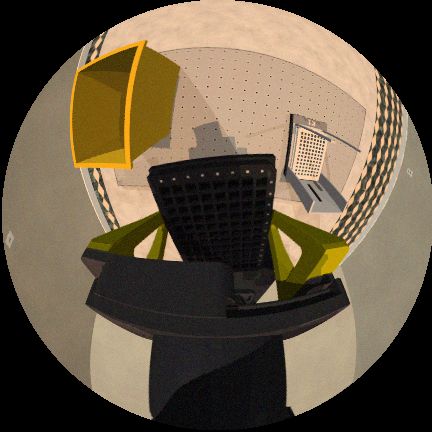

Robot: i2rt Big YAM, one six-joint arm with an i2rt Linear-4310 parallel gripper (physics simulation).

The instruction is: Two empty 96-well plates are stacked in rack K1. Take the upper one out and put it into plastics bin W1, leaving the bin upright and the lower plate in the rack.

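Frame: origin at the arm's base, x ahead, y left, z up, level; metres.
Seen in the pictures: gripper, between the fingertips: (217,214).
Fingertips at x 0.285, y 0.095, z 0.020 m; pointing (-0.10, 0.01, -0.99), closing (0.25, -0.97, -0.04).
Offsets run from my fingertips to a thing's top centre. "pt": to the spot under its first point. Level surfaces: height alone.
My gripper (217,214), with yellow-green fingers, is shut on a black 96-well plate {dz +0.016, dx -0.012, dy -0.005 m} (220,210) and holds it above the board by its two sides. The lower plate {dz -0.209, dx +0.050, dy -0.194 m} (309,155), pale with dark wells, sits in the grey rack K1 {dz -0.088, dx +0.060, dy -0.190 m} (327,196) at the right. The bin W1 {dz -0.063, dx +0.074, dy +0.186 m} (152,97), yellow-orange, stands upright at the upper left, its open mouth seen at a slant. The held plate is to the right of the bin and to the left of the rack. The inside floor of the bin is mostly hidden.
A perforated board {dz -0.242 m} (260,95) lies under the bin and rack on a beige table. A dark shadow falls on it between bin and held plate. A thin grey bar {pt dz -0.134, dx +0.125, dy -0.206 m} (345,141) reaches out to the right from the rack. Patterned strips run along both table sides.
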